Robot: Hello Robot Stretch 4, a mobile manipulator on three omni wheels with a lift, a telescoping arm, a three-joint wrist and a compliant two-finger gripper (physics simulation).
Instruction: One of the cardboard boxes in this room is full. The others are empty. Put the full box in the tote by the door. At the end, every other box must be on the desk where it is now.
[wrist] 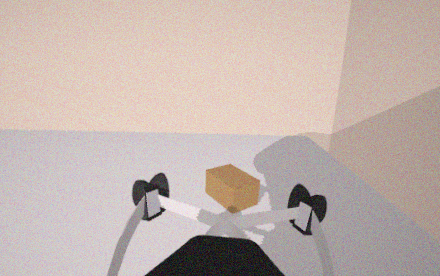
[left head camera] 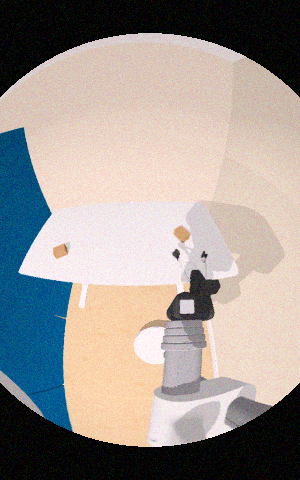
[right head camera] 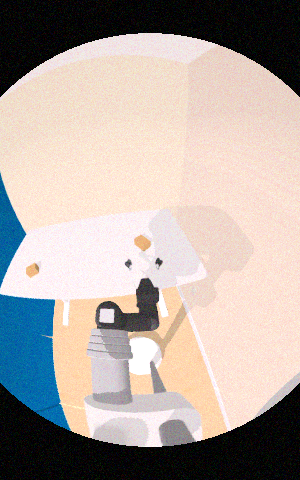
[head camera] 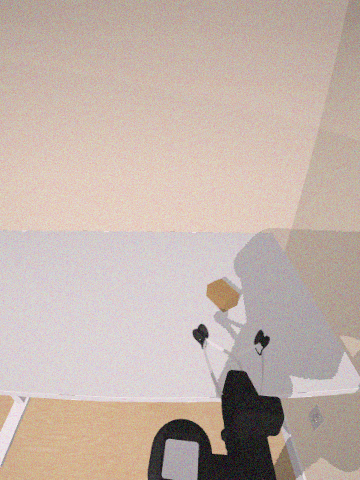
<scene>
In view: my gripper [head camera: 230, 330].
My gripper shows as well in the wrist view [wrist: 228, 194].
</scene>
